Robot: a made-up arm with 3 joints. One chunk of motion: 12 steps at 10 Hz.
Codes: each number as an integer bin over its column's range. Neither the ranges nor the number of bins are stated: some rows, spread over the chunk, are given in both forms.
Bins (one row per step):
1: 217 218 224
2: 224 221 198
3: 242 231 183
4: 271 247 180
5: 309 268 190
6: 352 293 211
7: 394 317 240
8: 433 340 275
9: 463 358 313
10: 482 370 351
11: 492 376 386
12: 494 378 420
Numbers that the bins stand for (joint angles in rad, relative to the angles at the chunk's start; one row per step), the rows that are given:
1: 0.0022 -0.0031 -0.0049
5: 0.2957 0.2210 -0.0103
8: 0.6912 0.5437 0.0031
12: 0.8858 0.7140 0.0258
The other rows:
2: 0.0245 0.0104 -0.0090
3: 0.0819 0.0552 -0.0114
4: 0.1744 0.1269 -0.0118
6: 0.4328 0.3331 -0.0070
7: 0.5668 0.4406 -0.0024
9: 0.7869 0.6243 0.0090
10: 0.8475 0.6781 0.0150
11: 0.8794 0.7050 0.0204

